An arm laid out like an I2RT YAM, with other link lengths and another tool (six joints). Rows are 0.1 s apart.
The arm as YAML. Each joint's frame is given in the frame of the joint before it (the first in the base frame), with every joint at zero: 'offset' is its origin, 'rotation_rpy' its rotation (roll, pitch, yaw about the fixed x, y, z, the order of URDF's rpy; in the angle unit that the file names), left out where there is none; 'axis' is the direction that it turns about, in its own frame. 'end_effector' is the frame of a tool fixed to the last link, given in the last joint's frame.
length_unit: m
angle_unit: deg
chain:
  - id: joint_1
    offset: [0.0, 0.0, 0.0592]
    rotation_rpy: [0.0, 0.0, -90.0]
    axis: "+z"
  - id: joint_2
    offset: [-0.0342, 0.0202, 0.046]
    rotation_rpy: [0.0, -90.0, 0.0]
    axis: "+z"
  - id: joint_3
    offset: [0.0, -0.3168, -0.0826]
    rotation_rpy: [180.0, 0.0, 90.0]
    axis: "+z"
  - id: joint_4
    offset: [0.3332, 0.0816, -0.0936]
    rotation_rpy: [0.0, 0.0, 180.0]
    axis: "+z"
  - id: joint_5
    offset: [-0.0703, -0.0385, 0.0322]
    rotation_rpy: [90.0, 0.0, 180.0]
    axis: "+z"
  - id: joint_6
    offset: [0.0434, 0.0, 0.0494]
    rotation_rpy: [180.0, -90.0, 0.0]
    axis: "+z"
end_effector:
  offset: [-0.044, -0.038, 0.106]
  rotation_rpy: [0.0, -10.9, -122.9]
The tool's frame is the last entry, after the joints.
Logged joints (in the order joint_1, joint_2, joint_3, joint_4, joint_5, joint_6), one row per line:
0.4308, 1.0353, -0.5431, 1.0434, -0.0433, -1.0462
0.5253, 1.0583, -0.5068, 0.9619, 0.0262, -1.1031
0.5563, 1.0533, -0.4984, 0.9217, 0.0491, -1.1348
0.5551, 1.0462, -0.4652, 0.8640, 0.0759, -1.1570
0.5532, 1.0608, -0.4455, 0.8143, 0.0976, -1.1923
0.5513, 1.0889, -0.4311, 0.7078, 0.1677, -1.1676
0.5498, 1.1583, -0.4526, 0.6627, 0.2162, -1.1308
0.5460, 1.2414, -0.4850, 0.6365, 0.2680, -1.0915
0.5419, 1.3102, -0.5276, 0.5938, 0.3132, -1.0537
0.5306, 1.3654, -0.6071, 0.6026, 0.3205, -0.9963
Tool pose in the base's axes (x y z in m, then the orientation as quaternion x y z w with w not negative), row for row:
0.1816, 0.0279, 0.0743, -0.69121, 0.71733, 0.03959, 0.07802
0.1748, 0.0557, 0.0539, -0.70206, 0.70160, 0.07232, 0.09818
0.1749, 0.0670, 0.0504, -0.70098, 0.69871, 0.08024, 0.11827
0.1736, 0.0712, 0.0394, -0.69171, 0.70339, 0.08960, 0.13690
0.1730, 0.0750, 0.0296, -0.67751, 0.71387, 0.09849, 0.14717
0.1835, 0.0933, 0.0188, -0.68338, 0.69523, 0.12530, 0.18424
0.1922, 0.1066, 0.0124, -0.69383, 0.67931, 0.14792, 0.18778
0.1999, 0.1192, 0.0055, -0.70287, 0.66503, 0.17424, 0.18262
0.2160, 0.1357, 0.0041, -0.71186, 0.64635, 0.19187, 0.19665
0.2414, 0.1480, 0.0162, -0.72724, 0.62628, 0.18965, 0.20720
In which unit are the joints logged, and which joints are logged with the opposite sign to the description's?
The joints are logged in radians. Opposite sign: joint_3, joint_4, joint_5, joint_6.
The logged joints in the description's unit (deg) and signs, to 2 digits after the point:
24.68, 59.32, 31.12, -59.78, 2.48, 59.94
30.10, 60.64, 29.04, -55.11, -1.50, 63.20
31.87, 60.35, 28.56, -52.81, -2.81, 65.02
31.80, 59.94, 26.65, -49.50, -4.35, 66.29
31.70, 60.78, 25.53, -46.66, -5.59, 68.31
31.59, 62.39, 24.70, -40.55, -9.61, 66.90
31.50, 66.37, 25.93, -37.97, -12.39, 64.79
31.28, 71.13, 27.79, -36.47, -15.36, 62.54
31.05, 75.07, 30.23, -34.02, -17.95, 60.37
30.40, 78.23, 34.78, -34.53, -18.36, 57.08

